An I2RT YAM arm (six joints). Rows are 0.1 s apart.
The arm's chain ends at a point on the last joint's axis. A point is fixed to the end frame.
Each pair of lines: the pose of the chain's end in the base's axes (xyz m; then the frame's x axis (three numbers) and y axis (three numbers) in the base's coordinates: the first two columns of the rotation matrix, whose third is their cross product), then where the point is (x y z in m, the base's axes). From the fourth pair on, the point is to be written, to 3 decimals.
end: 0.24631, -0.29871, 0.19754, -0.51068, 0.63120, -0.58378, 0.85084, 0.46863, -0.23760
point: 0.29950 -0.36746 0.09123
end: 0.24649, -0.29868, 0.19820, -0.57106, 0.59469, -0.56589, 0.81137, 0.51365, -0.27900
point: 0.29884 -0.36545 0.09022
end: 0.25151, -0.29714, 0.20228, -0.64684, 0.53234, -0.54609, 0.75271, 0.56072, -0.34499
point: 0.30196 -0.36365 0.09325
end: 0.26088, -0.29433, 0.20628, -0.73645, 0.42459, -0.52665, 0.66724, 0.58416, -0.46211
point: 0.307 -0.367 0.099
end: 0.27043, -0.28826, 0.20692, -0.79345, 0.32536, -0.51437, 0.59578, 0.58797, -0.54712
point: 0.316 -0.366 0.103
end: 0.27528, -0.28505, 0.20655, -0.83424, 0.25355, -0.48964, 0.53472, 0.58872, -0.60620
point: 0.321 -0.366 0.105
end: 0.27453, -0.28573, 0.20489, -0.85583, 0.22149, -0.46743, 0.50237, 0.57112, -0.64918
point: 0.317 -0.370 0.105
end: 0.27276, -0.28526, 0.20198, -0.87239, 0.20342, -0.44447, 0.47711, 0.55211, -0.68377
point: 0.312 -0.372 0.103
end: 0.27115, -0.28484, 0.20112, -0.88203, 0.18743, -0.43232, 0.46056, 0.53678, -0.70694
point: 0.309 -0.374 0.104
